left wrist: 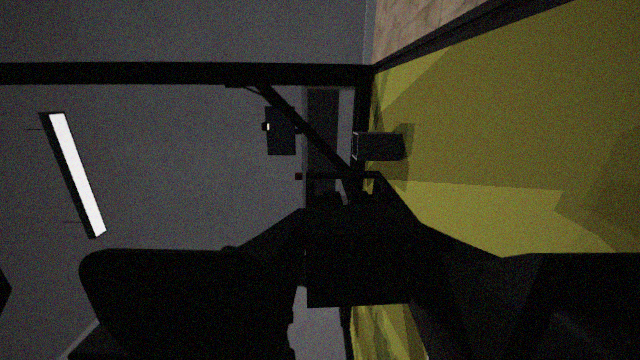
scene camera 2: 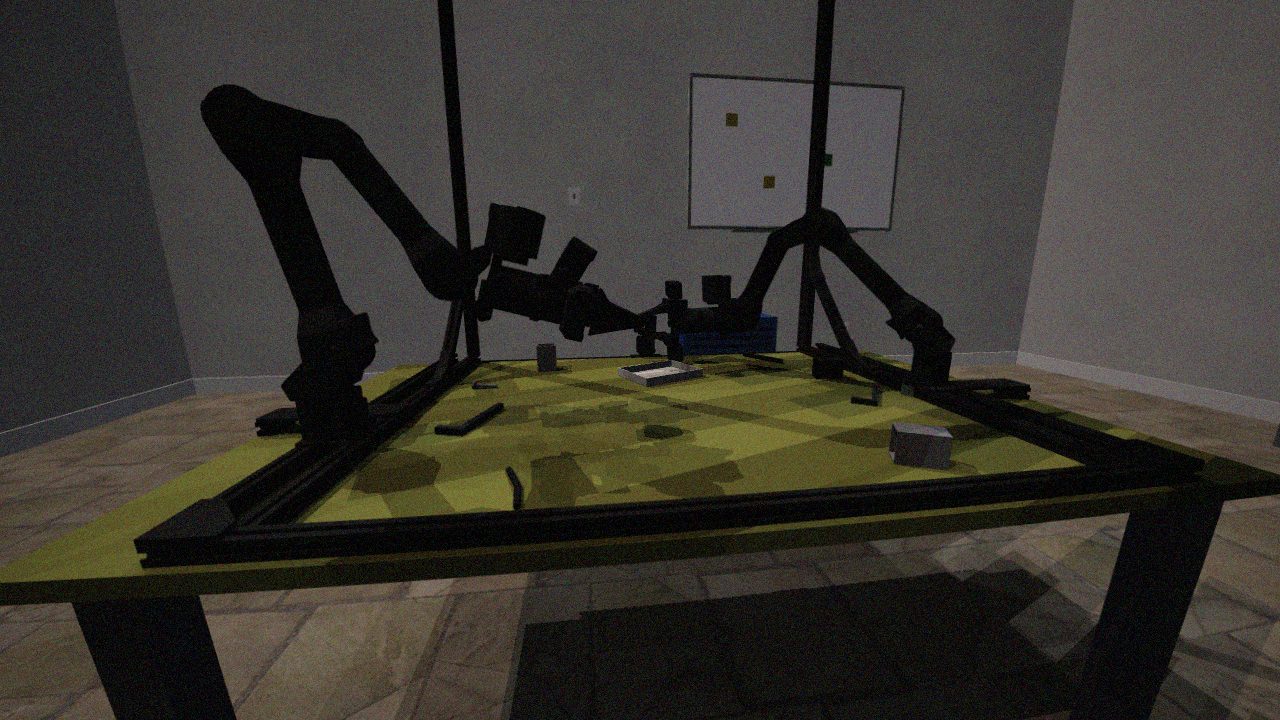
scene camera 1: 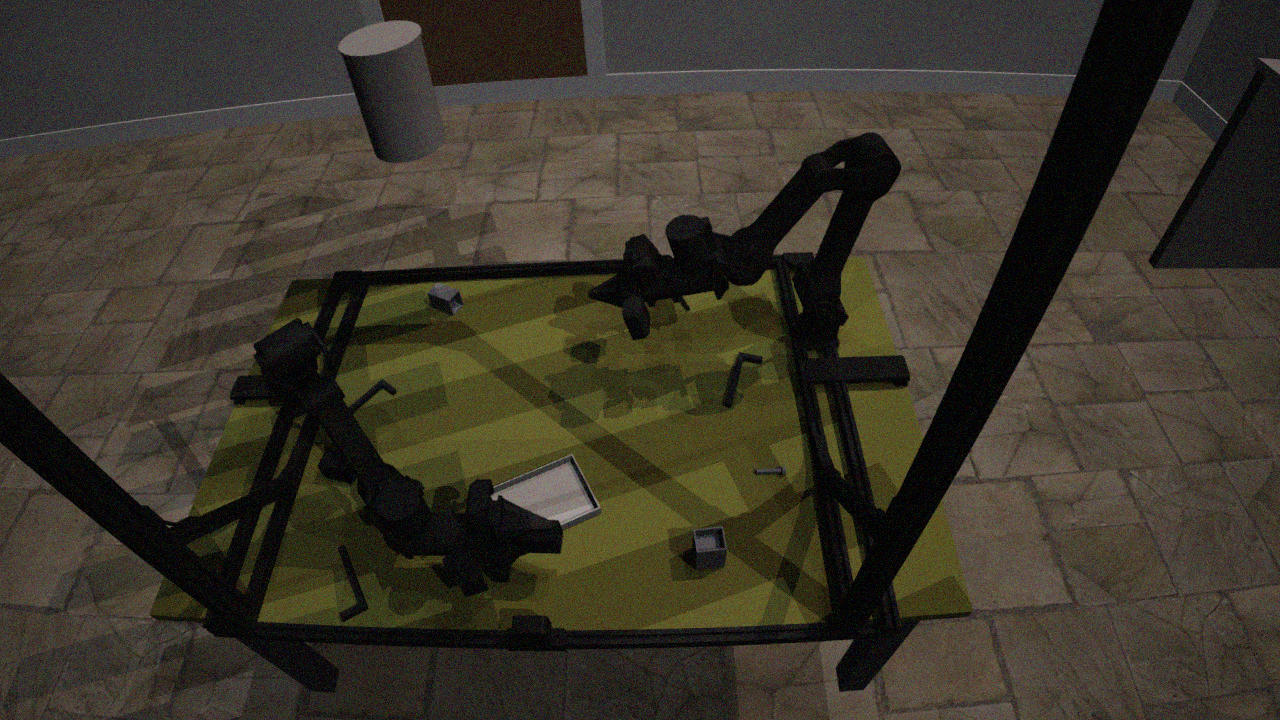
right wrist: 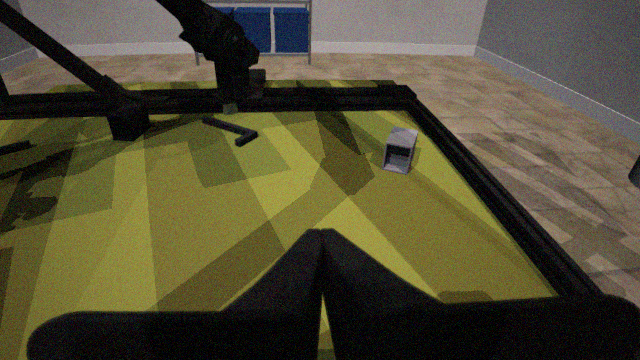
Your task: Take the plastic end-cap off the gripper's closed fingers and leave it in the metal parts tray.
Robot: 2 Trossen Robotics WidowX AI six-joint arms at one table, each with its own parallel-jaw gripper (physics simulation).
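Frame: origin at the left arm's base, x ahead, y left, z up, level; metres.
Seen in the pictures: left gripper, fingertip midpoint: (left wrist: 344,217) (scene camera 1: 554,532); right gripper, fingertip midpoint: (scene camera 2: 645,322) (scene camera 1: 589,294) (right wrist: 320,241); left arm's base, link origin: (scene camera 2: 928,384) (right wrist: 234,95); right arm's base, link origin: (scene camera 2: 336,436) (scene camera 1: 817,334).
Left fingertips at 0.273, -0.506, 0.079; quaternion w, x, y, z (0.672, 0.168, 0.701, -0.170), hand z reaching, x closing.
Offsets run from my left fingertips to a thing's top centre, as dx, dy, dz.
My left gripper (scene camera 1: 540,533) (scene camera 2: 666,317) is low at the near left edge of the metal parts tray @[+0.018, +0.105, -0.082] (scene camera 1: 555,492) (scene camera 2: 659,373). It is shut on the dark plastic end-cap @[-0.018, +0.004, +0.019] (left wrist: 354,257), which fills the middle of the left wrist view as a black block. The tray is a shallow grey rectangle on the yellow-green mat and looks empty. My right gripper (scene camera 1: 599,290) (right wrist: 320,241) is shut on nothing. It hangs above the far middle of the mat, well away from the tray.
Small grey open boxes @[+0.034, +0.606, -0.059] (scene camera 1: 446,297) @[+0.185, -0.097, -0.041] (scene camera 1: 710,547) (right wrist: 400,150) stand on the mat. Dark L-shaped keys @[+0.415, +0.143, -0.089] (scene camera 1: 737,375) @[-0.178, +0.442, -0.089] (scene camera 1: 373,393) @[-0.304, +0.131, -0.089] (scene camera 1: 352,582) and a small bolt @[+0.346, -0.028, -0.082] (scene camera 1: 769,472) lie about. A black frame (scene camera 1: 809,443) rims the table. A grey cylinder (scene camera 1: 390,89) stands on the floor.
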